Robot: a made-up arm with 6 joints.
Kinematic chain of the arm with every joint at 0, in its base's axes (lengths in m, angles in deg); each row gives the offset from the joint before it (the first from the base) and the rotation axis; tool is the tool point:
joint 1: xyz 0 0 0.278 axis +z
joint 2: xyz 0 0 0 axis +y
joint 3: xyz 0 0 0.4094 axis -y
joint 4: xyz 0 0 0 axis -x
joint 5: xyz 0.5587 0 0 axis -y
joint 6: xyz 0 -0.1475 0 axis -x
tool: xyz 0 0 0
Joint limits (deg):
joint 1: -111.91..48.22
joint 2: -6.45..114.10
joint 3: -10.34..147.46
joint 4: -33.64..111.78
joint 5: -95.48..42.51
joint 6: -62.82..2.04
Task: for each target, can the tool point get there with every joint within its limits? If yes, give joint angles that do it. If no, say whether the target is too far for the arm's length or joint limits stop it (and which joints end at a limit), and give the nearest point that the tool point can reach.
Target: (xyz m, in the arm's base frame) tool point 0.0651 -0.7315 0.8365
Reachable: yes | joints -79.80 77.27 118.61 63.65 -28.67 -23.18
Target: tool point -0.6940 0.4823 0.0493
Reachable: no: joint limits stop it (at a limit: joint 2, joint 3) | nearest point -0.5031 0.3496 0.7980 | short by 0.784 m
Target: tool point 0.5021 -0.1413 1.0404
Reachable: yes | joints 0.32 10.20 46.95 12.32 -48.97 -48.61
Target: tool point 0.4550 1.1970 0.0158
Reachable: no: too far | nearest point 0.6000 0.7537 0.0671 | short by 0.469 m
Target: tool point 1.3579 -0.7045 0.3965
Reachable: no: too far | nearest point 0.8737 -0.4533 0.3542 | short by 0.547 m
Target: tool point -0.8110 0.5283 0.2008
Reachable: no: joint limits stop it (at a limit: joint 2, joint 3) | nearest point -0.5133 0.3344 0.7980 | short by 0.695 m
